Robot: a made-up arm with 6 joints. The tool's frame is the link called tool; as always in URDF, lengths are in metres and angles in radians. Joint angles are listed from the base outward.
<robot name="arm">
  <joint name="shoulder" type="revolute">
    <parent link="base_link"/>
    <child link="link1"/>
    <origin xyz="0 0 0.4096" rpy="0 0 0"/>
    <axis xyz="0 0 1"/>
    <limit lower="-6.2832" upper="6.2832"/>
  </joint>
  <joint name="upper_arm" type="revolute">
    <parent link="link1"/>
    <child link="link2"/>
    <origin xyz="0 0 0" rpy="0 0 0"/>
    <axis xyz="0 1 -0.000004"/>
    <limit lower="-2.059" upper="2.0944"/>
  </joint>
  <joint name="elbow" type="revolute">
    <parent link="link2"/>
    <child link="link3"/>
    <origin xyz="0.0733 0 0.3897" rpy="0 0 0"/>
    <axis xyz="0 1 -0.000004"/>
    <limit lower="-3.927" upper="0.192"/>
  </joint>
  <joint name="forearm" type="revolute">
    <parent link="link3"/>
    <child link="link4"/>
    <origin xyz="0.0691 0 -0.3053" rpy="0 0 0"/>
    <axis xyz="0 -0.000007 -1"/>
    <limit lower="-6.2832" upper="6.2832"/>
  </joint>
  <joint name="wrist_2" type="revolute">
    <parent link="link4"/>
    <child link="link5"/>
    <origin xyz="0 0 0" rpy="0 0 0"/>
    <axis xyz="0 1 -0.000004"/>
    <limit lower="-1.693" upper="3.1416"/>
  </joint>
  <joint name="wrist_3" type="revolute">
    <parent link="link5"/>
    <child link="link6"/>
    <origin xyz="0.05 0 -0.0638" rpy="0 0 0"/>
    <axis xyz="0 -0.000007 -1"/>
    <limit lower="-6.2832" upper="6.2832"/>
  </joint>
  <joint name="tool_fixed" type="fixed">
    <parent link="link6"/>
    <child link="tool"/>
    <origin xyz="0 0 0" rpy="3.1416 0 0"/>
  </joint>
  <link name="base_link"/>
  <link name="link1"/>
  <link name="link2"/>
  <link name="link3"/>
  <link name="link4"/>
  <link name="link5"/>
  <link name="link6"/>
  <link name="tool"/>
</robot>
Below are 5 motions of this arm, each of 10 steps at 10 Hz.
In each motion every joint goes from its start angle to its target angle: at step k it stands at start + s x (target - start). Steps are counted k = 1, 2, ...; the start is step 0. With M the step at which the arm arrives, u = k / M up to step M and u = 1 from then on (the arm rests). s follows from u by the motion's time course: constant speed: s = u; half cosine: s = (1 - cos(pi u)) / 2; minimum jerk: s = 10 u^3 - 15 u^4 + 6 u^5.
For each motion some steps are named. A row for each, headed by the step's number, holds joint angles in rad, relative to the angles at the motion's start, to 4 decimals.
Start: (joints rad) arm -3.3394 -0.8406 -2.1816 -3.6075 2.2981 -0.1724
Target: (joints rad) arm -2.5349 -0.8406 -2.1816 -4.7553 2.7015 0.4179
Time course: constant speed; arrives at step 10
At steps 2, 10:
2: 0.1609 0.0000 0.0000 -0.2296 0.0807 0.1181
10: 0.8045 0.0000 0.0000 -1.1478 0.4034 0.5903

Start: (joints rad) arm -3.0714 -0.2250 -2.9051 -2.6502 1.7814 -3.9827
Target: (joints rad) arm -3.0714 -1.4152 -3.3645 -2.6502 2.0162 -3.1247
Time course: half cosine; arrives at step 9
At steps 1, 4, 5, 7, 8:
1: 0.0000 -0.0359 -0.0139 0.0000 0.0071 0.0259
4: 0.0000 -0.4918 -0.1898 0.0000 0.0970 0.3545
5: 0.0000 -0.6984 -0.2696 0.0000 0.1378 0.5035
7: 0.0000 -1.0510 -0.4057 0.0000 0.2073 0.7576
8: 0.0000 -1.1543 -0.4455 0.0000 0.2277 0.8321

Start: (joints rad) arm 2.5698 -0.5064 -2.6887 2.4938 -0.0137 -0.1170
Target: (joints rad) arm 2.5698 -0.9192 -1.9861 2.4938 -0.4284 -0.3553
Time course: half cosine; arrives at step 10
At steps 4, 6, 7, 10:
4: 0.0000 -0.1426 0.2427 0.0000 -0.1433 -0.0823
6: 0.0000 -0.2702 0.4599 0.0000 -0.2714 -0.1560
7: 0.0000 -0.3277 0.5578 0.0000 -0.3292 -0.1892
10: 0.0000 -0.4128 0.7026 0.0000 -0.4147 -0.2383

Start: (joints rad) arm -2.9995 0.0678 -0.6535 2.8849 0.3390 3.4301
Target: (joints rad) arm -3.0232 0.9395 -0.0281 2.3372 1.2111 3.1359
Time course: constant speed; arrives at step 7
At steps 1, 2, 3, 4, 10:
1: -0.0034 0.1245 0.0893 -0.0782 0.1246 -0.0420
2: -0.0068 0.2491 0.1787 -0.1565 0.2492 -0.0841
3: -0.0102 0.3736 0.2680 -0.2347 0.3738 -0.1261
4: -0.0135 0.4981 0.3574 -0.3130 0.4983 -0.1681
10: -0.0237 0.8717 0.6254 -0.5477 0.8721 -0.2942

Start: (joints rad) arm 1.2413 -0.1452 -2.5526 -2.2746 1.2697 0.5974
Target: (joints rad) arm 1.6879 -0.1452 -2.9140 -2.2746 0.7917 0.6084
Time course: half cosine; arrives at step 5
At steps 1, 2, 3, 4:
1: 0.0426 0.0000 -0.0345 0.0000 -0.0456 0.0011
2: 0.1543 0.0000 -0.1249 0.0000 -0.1651 0.0038
3: 0.2923 0.0000 -0.2365 0.0000 -0.3129 0.0072
4: 0.4040 0.0000 -0.3269 0.0000 -0.4324 0.0099

